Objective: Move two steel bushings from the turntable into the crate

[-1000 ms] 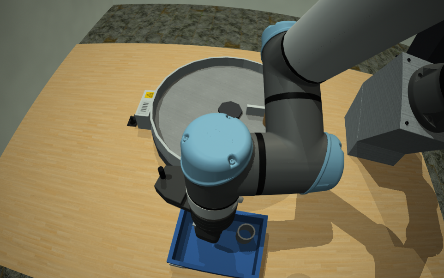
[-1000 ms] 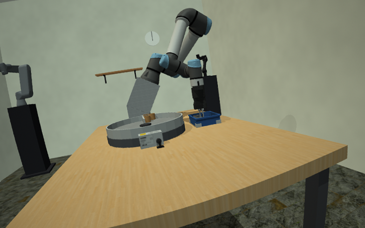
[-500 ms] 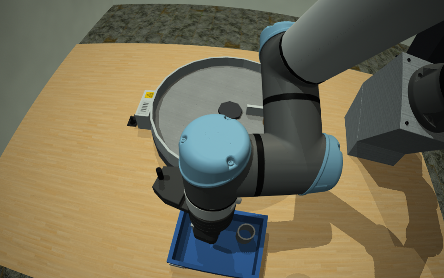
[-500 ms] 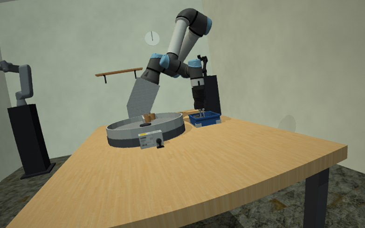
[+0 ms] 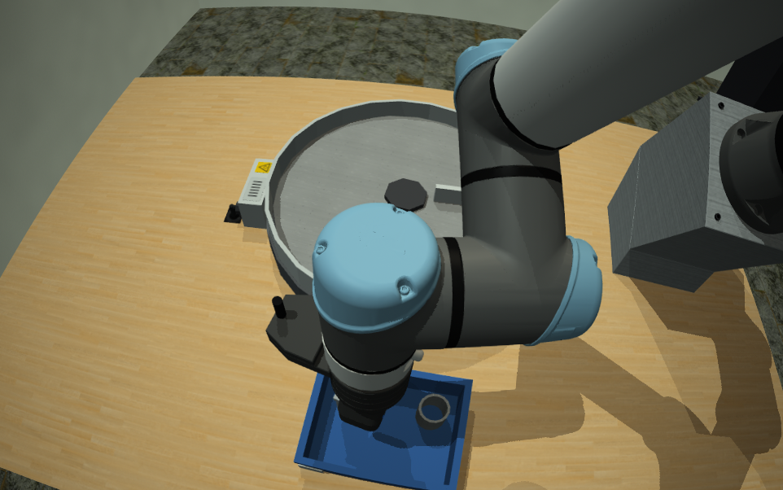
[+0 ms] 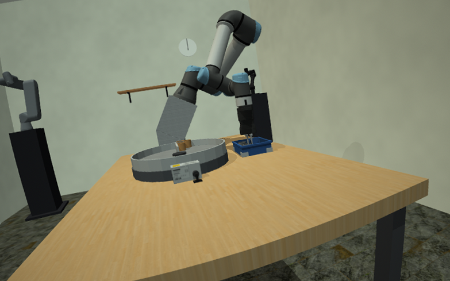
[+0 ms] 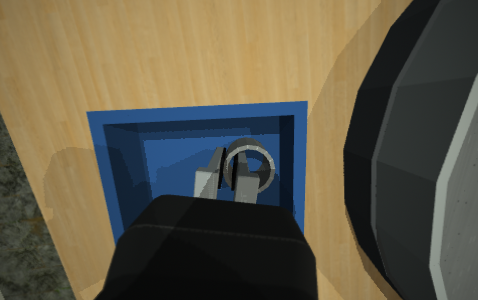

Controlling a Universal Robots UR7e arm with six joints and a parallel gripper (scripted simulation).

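Right now my hand is 4 cm past the blue crate, 3 cm to the right of it and 2 cm above it. Also, from my hand: turntable: 7 cm behind, 32 cm to the right.
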